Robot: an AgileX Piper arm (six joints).
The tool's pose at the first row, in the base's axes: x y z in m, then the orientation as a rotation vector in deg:
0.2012 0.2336 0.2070 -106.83 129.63 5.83
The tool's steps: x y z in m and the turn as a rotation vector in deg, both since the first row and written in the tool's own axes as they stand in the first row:
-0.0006 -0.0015 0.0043 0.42 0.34 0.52
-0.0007 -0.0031 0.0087 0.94 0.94 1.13
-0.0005 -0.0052 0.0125 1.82 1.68 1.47
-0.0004 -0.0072 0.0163 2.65 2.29 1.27
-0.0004 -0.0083 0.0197 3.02 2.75 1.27
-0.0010 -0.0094 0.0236 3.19 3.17 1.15
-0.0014 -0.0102 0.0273 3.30 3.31 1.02
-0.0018 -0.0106 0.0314 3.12 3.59 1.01
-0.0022 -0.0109 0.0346 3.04 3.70 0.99
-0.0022 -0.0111 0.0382 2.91 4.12 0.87
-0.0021 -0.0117 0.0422 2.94 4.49 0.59
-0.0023 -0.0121 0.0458 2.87 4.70 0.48
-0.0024 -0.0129 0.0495 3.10 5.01 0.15
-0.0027 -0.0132 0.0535 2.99 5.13 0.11
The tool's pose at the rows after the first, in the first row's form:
0.2033 0.2347 0.2030 -106.20 130.19 5.12
0.2054 0.2353 0.1989 -105.53 130.97 4.07
0.2078 0.2354 0.1953 -105.04 131.44 2.43
0.2102 0.2356 0.1917 -105.12 131.32 0.89
0.2117 0.2360 0.1885 -105.13 131.47 0.04
0.2133 0.2370 0.1849 -105.36 131.55 -0.56
0.2146 0.2380 0.1814 -105.51 131.47 -0.84
0.2155 0.2390 0.1775 -105.74 131.72 -0.90
0.2162 0.2399 0.1745 -105.85 131.80 -0.91
0.2169 0.2406 0.1710 -106.24 132.00 -1.18
0.2179 0.2411 0.1672 -106.70 131.96 -1.61
0.2187 0.2419 0.1637 -106.95 132.01 -1.74
0.2200 0.2425 0.1602 -107.34 131.80 -2.35
0.2208 0.2434 0.1564 -107.49 131.88 -2.35

